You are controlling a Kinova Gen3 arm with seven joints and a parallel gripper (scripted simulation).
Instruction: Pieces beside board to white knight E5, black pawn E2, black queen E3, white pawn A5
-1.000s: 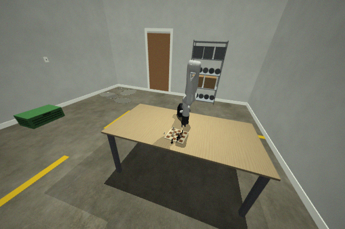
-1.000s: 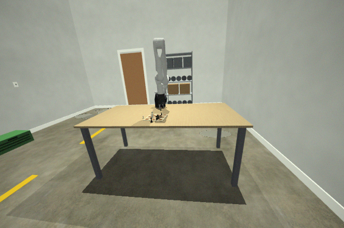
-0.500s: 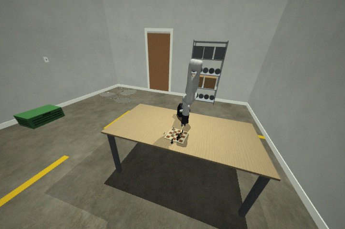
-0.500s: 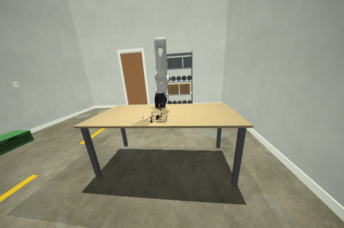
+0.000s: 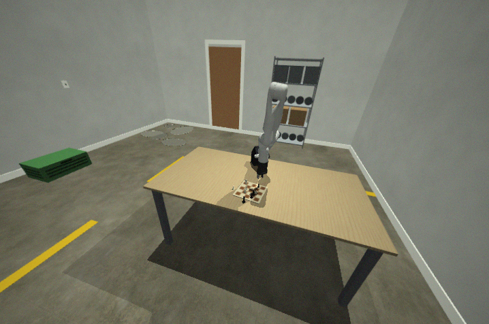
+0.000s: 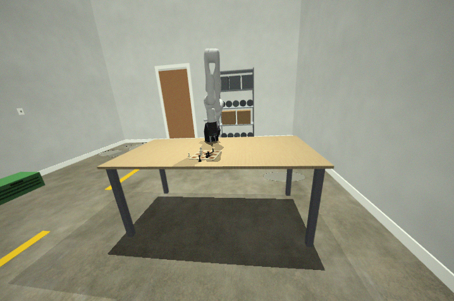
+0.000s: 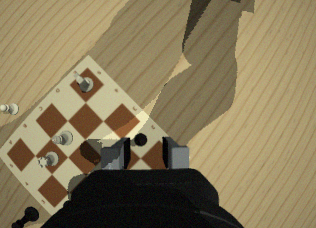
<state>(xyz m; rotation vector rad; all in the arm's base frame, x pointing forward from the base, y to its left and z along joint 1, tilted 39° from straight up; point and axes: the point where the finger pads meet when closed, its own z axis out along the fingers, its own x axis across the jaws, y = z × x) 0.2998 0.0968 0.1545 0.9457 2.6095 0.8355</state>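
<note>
My hand is 22 cm short of the black queen and 9 cm above it. Round my hand: black pawn (10 cm below); chessboard (11 cm below, 9 cm ahead, 3 cm to the right); white pawn (16 cm to the right, 15 cm ahead, 10 cm below).
</note>
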